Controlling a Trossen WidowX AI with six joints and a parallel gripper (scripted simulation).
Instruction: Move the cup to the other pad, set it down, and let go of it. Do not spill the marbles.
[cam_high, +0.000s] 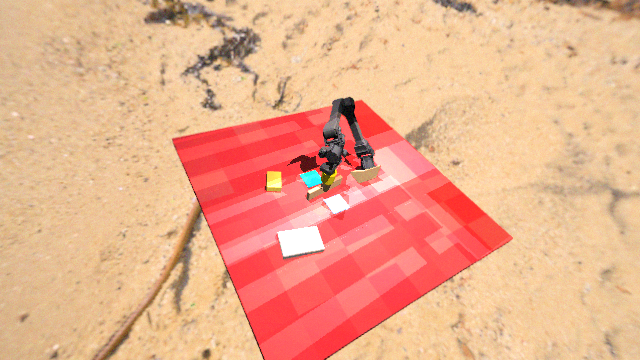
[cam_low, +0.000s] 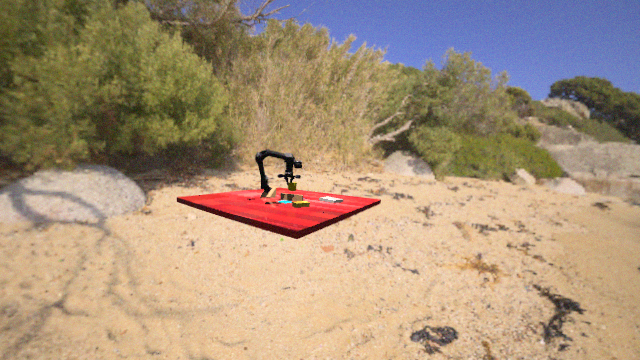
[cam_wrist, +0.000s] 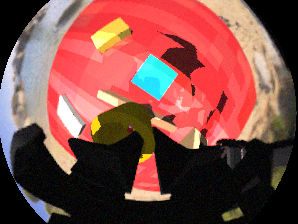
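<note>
Right now the cyan pad is 12 cm below my gripper tip, 8 cm to the right of it and 5 cm ahead of it. From my gripper tip the other things lie so: tan bar 10 cm below, 2 cm ahead, 1 cm to the left; pale blue pad 12 cm below, 11 cm to the left; cup 2 cm to the left, 2 cm ahead.
</note>
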